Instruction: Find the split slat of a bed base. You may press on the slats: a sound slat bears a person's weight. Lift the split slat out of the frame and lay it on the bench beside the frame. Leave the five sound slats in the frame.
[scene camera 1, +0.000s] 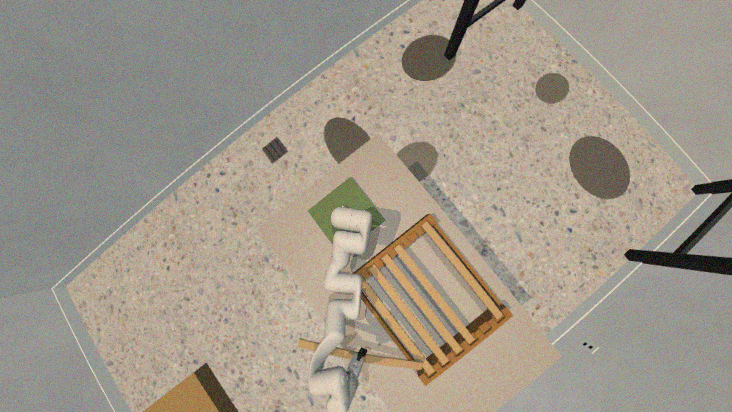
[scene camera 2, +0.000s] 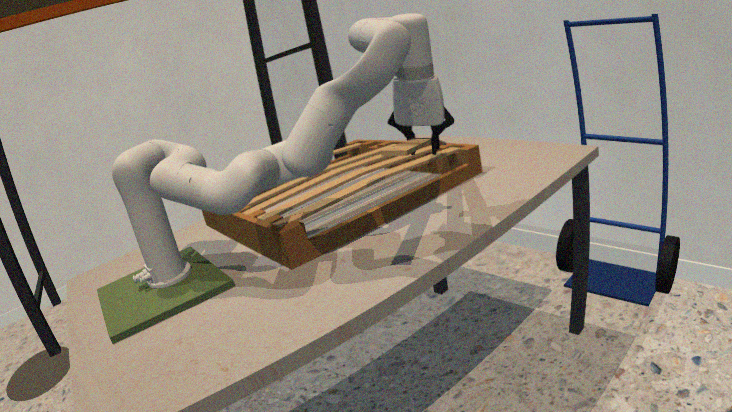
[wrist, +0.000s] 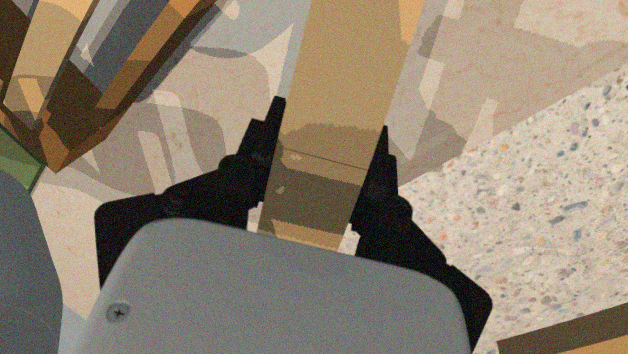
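Note:
My gripper (scene camera 1: 361, 353) (scene camera 2: 423, 145) (wrist: 323, 133) is shut on a long tan slat (scene camera 1: 389, 360) (scene camera 2: 399, 149) (wrist: 345, 75), its fingers on the slat's two long edges. A thin dark line crosses the slat between the fingers. In scene view 1 one slat end overlaps the lower left corner of the bed frame (scene camera 1: 427, 379) (scene camera 2: 248, 236) (wrist: 55, 156); the other reaches past the edge of the bench (scene camera 1: 461, 391) (scene camera 2: 204, 353) (wrist: 565, 22), over the floor. Several slats (scene camera 1: 435, 293) lie in the frame, with a wide gap beside the far right one. Whether the held slat touches the frame is unclear.
The arm stands on a green plate (scene camera 1: 340, 197) (scene camera 2: 153, 312) and passes beside the frame's left side. A blue hand truck (scene camera 2: 614, 281) stands beyond the bench. A black ladder-like stand (scene camera 2: 264, 76) is behind it. An orange-brown box (scene camera 1: 179, 396) is at the lower left.

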